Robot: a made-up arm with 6 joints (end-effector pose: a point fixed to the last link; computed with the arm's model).
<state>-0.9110 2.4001 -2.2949 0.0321 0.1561 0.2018</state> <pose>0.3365 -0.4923 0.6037 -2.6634 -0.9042 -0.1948</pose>
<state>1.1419 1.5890 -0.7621 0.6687 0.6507 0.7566</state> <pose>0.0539 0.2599 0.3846 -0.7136 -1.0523 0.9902</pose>
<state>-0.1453 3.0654 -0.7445 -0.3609 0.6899 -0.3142</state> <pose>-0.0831 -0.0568 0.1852 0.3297 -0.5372 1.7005</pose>
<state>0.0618 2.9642 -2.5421 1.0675 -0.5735 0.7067</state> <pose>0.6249 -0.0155 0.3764 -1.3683 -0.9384 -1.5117</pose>
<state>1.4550 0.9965 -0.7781 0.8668 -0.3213 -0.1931</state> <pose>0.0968 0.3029 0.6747 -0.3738 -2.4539 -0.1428</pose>
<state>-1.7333 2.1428 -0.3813 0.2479 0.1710 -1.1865</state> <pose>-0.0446 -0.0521 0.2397 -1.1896 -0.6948 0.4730</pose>
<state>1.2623 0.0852 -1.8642 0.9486 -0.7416 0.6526</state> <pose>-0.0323 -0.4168 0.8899 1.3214 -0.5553 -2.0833</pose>
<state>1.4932 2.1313 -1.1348 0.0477 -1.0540 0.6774</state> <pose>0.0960 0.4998 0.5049 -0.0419 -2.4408 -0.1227</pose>
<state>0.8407 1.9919 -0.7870 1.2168 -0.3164 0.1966</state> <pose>0.2281 0.2116 0.3126 -1.4073 -1.1931 0.2461</pose>
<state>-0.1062 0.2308 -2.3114 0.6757 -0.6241 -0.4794</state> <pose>-0.5547 -0.0092 0.8490 0.4287 0.4243 1.8156</pose>
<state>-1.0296 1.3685 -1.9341 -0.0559 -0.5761 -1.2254</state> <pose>0.0659 -0.1504 1.0763 1.7539 -0.3804 -0.8085</pose>
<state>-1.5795 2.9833 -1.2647 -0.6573 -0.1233 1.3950</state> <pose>-0.0452 -0.2314 0.0473 -1.4153 0.4845 -0.6673</pose>
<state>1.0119 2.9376 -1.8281 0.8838 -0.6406 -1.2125</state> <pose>0.3431 0.3872 0.2030 1.1741 2.2862 -1.1989</pose>
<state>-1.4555 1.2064 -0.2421 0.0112 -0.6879 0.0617</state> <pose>-0.0252 -0.2394 0.5131 -2.8570 -0.1494 -0.0779</pose>
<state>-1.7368 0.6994 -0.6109 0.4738 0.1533 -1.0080</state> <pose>-0.0621 -0.2017 0.6527 -2.7993 0.1147 0.7478</pose>
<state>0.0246 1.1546 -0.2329 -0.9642 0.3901 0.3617</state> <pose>0.2138 -0.0732 0.4331 -1.5473 -1.5662 1.7580</pose>
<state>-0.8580 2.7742 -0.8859 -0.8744 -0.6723 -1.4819</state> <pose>0.2196 -0.1380 0.1365 0.6705 2.0995 -1.8739</pose>
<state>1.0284 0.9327 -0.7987 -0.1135 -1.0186 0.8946</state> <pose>0.1389 0.1877 0.8527 0.0273 -2.4072 -1.2364</pose>
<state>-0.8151 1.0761 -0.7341 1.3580 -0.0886 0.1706</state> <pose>0.2023 -0.1890 0.5879 -1.8190 -0.4901 -1.5833</pose>
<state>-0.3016 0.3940 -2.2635 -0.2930 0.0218 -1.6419</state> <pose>-0.4409 0.1291 0.9942 1.5885 -0.8249 -0.1908</pose>
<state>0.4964 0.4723 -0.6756 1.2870 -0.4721 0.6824</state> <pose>0.1709 0.0509 0.7405 -0.4498 -1.1417 -1.5401</pose>
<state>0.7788 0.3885 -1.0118 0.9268 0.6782 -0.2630</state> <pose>0.0285 0.1621 0.8031 -0.2567 -2.7349 -0.2574</pose>
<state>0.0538 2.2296 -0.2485 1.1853 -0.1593 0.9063</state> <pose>0.0053 0.0169 0.2517 -1.6668 0.5112 -0.2039</pose>
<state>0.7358 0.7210 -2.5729 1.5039 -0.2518 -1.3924</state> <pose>-0.2319 -0.2324 1.0659 0.7091 1.4674 2.1979</pose>
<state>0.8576 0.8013 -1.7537 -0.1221 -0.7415 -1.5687</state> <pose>-0.0654 -0.0798 1.0814 1.5833 0.4550 0.7617</pose>
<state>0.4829 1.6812 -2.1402 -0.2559 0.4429 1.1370</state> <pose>0.4059 0.1568 0.8938 -1.2089 -1.9772 -0.6679</pose>
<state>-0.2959 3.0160 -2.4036 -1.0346 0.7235 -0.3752</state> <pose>0.5195 -0.2789 0.2915 -1.3692 -1.0885 2.4582</pose>
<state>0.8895 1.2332 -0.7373 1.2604 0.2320 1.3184</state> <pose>0.1394 0.3032 0.5285 -0.4620 -0.3525 -0.2952</pose>
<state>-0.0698 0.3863 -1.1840 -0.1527 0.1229 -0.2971</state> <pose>0.0134 -0.0308 0.9493 1.9015 1.4223 0.1892</pose>
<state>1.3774 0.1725 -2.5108 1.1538 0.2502 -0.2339</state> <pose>-0.1457 -0.5267 0.8680 -1.2425 1.4830 2.4361</pose>
